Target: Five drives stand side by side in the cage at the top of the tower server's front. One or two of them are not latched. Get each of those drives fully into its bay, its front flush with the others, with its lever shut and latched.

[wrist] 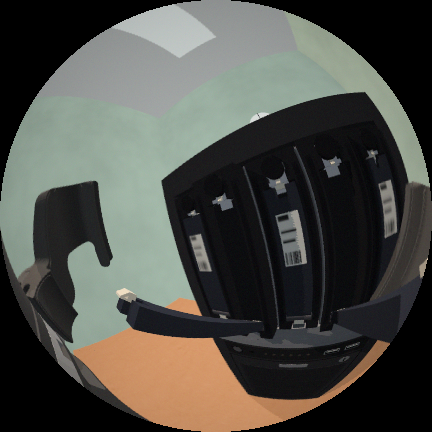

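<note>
The tower server (pixel 295 372) faces me, its cage of five drives at the top. The first drive (pixel 200 252), middle drive (pixel 291 237) and last drive (pixel 387 207) from the left show white labels and have shut levers. The second drive's lever (pixel 190 322) is swung out at the bottom and sticks out to the left. The fourth drive's lever (pixel 375 312) is swung out too and reaches right, by the right finger; whether they touch I cannot tell. How deep these two drives sit is hard to see. My gripper (pixel 209 245) is open and empty, its fingers either side of the cage.
The server stands on an orange-brown surface (pixel 165 370). Its upper casing edge (pixel 270 132) runs above the drives. Below the cage is a front panel strip with ports (pixel 331 351). A round white disc (pixel 259 117) is on the green wall behind.
</note>
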